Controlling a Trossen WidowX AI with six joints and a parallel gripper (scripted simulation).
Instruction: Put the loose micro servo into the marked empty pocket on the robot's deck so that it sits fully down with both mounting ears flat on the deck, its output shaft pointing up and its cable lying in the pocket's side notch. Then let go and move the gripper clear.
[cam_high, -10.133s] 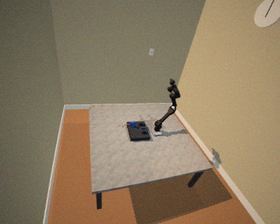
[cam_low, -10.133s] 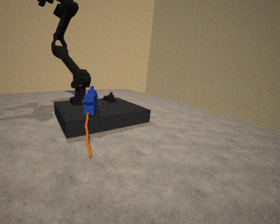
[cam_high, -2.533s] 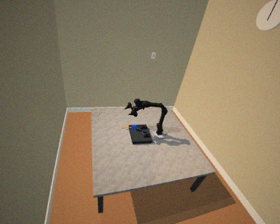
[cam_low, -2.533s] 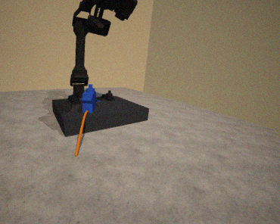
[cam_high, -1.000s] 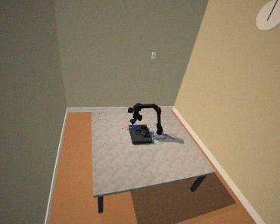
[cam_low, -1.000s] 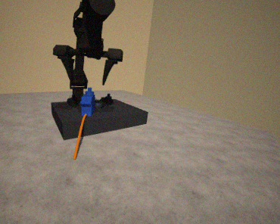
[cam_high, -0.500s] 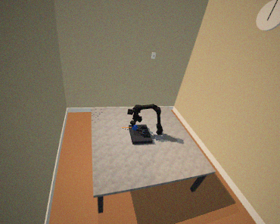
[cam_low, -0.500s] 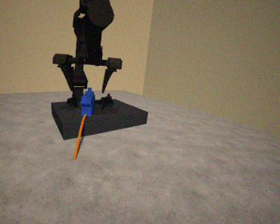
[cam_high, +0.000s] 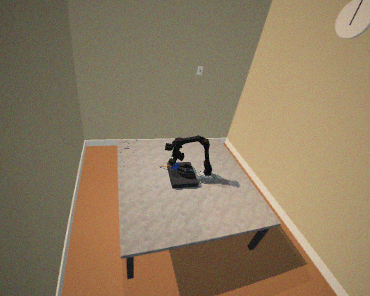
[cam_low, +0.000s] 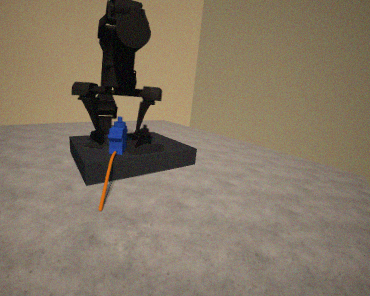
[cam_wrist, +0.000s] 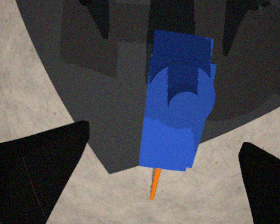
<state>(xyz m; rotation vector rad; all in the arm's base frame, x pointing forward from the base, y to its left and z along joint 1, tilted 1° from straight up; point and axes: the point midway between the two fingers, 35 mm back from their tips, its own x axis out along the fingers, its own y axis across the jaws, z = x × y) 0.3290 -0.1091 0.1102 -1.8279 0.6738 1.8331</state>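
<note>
My gripper tip is 3 cm past the dark robot deck, 7 cm to the right of it and 7 cm above it.
</note>
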